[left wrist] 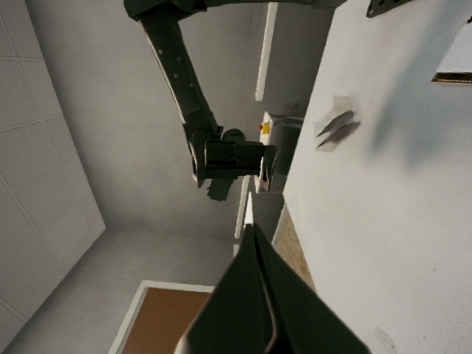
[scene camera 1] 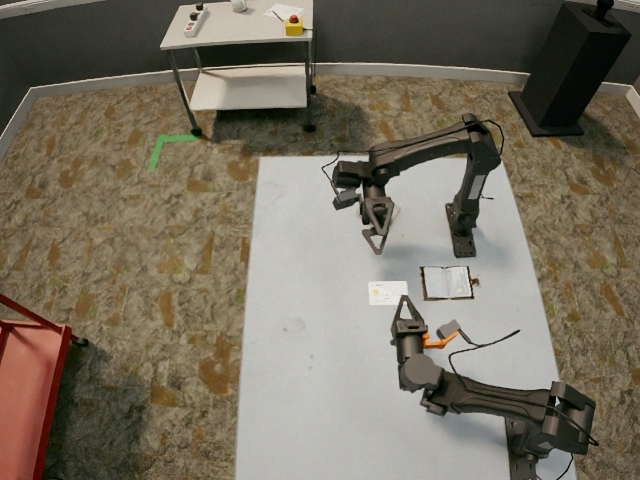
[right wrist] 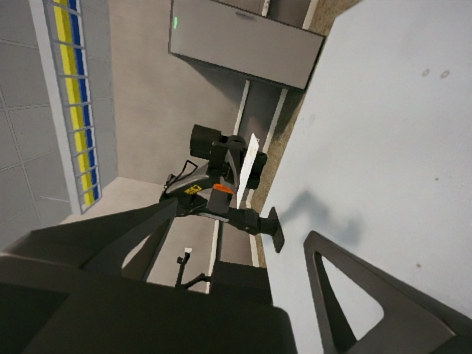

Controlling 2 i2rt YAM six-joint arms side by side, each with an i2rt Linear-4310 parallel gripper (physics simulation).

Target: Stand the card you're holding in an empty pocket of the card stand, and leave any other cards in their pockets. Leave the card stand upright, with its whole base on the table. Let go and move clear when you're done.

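Where they show: left gripper, fingertip midpoint: point(left wrist: 250, 229) point(scene camera 1: 403, 295) point(right wrist: 238, 190); right gripper, fingertip midpoint: point(left wrist: 234, 185) point(scene camera 1: 380, 245) point(right wrist: 244, 221); left arm's base, origin of the base link: point(scene camera 1: 519, 445) point(right wrist: 276, 227); right arm's base, origin of the base link: point(scene camera 1: 460, 229).
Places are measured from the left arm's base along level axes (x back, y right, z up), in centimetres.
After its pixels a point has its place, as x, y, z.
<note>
A white card point(scene camera 1: 381, 293) {-39.8, 34.0, 25.2} point(left wrist: 249, 210) {-34.7, 35.3, 25.2} point(right wrist: 247, 172) {-38.8, 35.7, 25.1} is held at one edge in the tips of my left gripper point(scene camera 1: 405, 298) {-34.8, 33.6, 25.2} point(left wrist: 250, 229) {-34.8, 33.6, 25.2}, which is shut on it above the table. In the left wrist view the card shows nearly edge-on. The clear card stand point(scene camera 1: 395, 214) {-30.8, 69.1, 3.4} point(left wrist: 343, 103) {-30.2, 70.0, 1.9} sits on the table with two cards in it, seen as dark shapes; my right gripper partly hides it in the scene view. Which pocket is empty cannot be told. My right gripper point(scene camera 1: 380, 243) {-39.6, 45.4, 26.2} is open and empty, over the table near the stand in the scene view.
An open booklet point(scene camera 1: 433, 283) {-20.7, 46.8, 1.4} point(left wrist: 457, 57) {-21.5, 50.3, 1.4} lies on the table point(scene camera 1: 289, 392) {-61.0, 15.5, 0.0}, right of the card in the scene view. The right arm reaches across the far part of the table. A white trolley point(scene camera 1: 232, 38) stands beyond the far edge, and a red cart point(scene camera 1: 61, 351) stands at the left.
</note>
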